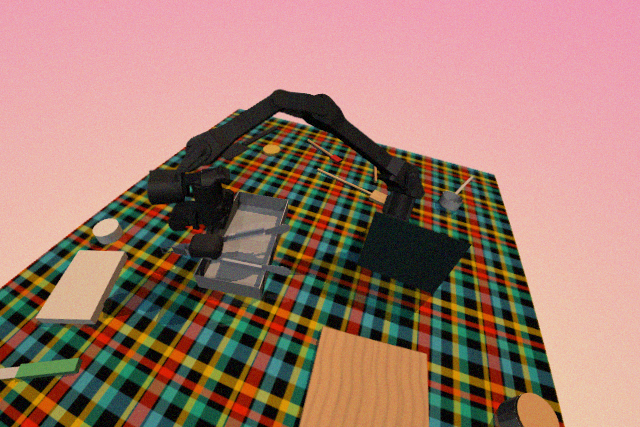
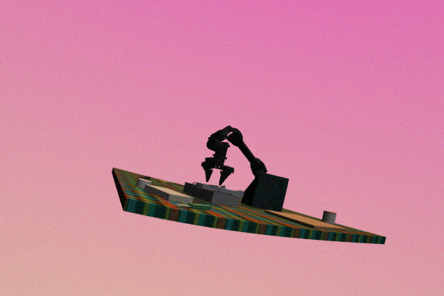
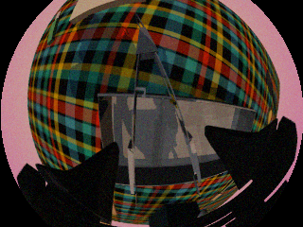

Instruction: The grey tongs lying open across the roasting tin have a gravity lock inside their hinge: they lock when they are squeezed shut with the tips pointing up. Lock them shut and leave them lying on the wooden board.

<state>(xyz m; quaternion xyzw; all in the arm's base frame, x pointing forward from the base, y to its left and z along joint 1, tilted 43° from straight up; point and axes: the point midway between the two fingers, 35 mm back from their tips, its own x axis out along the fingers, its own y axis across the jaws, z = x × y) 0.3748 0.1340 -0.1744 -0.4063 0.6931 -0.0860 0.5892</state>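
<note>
Right now the grey roasting tin is 20 mm behind my gripper tip, 80 mm to the right of it and 60 mm below it. Round my gripper tip: pale block: 250 mm ahead, 210 mm to the left, 80 mm below; then green-handled tool: 190 mm ahead, 390 mm to the left, 80 mm below; then white cylinder: 340 mm ahead, 80 mm to the left, 70 mm below.
</note>
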